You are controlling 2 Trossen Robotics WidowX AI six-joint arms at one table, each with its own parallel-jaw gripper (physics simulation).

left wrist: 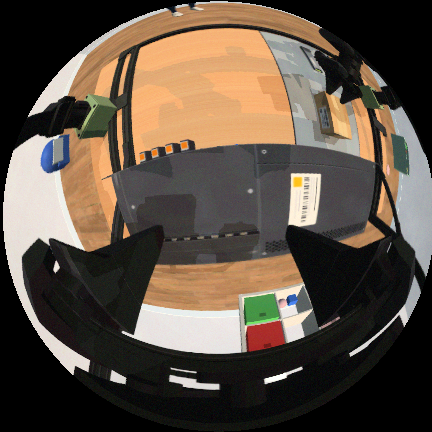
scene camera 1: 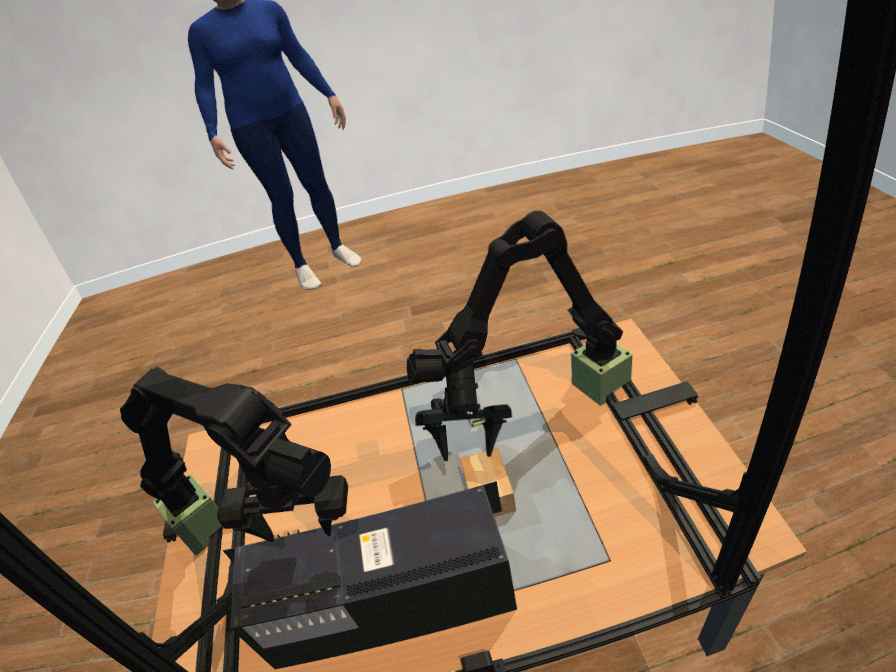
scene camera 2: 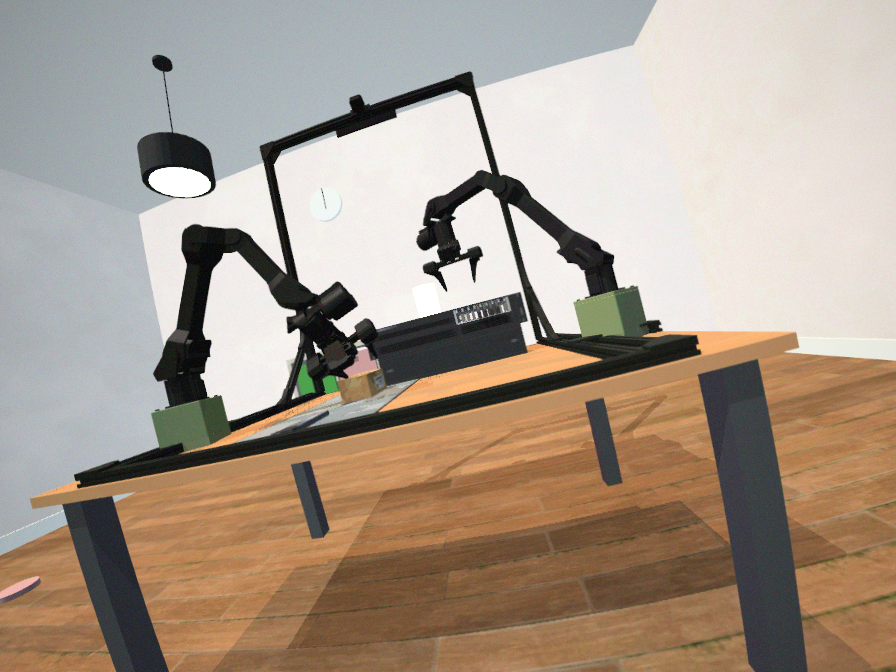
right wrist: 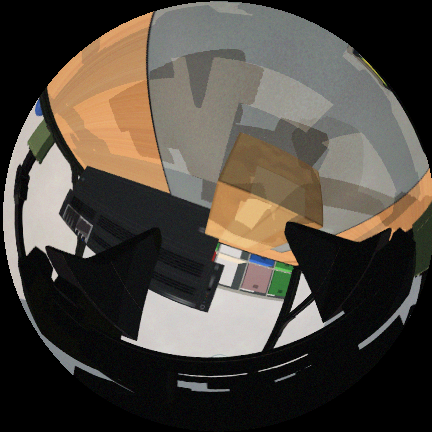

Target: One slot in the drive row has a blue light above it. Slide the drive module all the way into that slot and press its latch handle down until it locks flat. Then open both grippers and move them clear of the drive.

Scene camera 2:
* left gripper: 460, 287
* right gripper: 362, 367
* cardboard box: 367, 384, touched by the right gripper
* grey mat: 338, 410
